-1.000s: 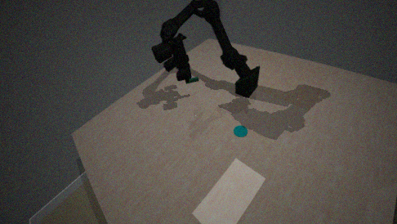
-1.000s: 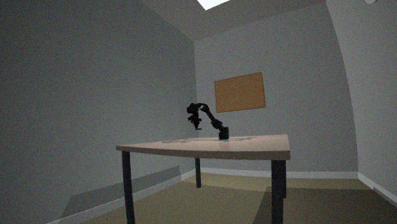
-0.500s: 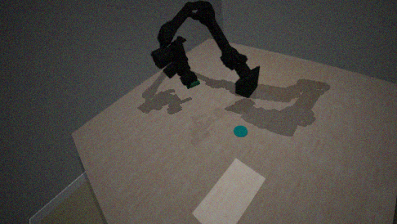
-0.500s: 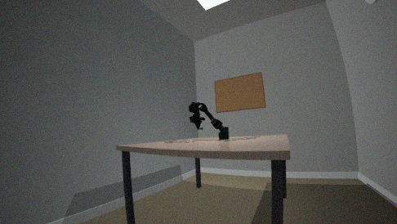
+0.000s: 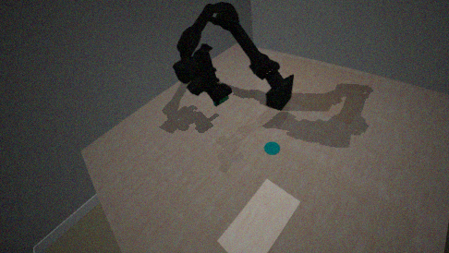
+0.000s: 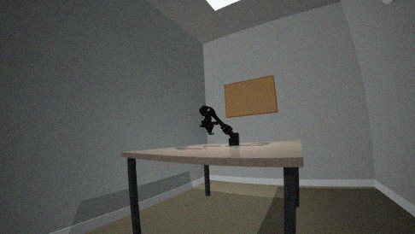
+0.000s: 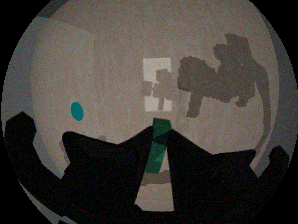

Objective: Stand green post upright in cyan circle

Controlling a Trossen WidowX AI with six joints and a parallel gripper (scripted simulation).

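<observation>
Now: the cyan circle 250 mm to the left of my gripper tip, 130 mm below it and 10 mm ahead of it. From my gripper tip the other things lie so: green post: 20 mm behind, 10 mm to the left.
</observation>
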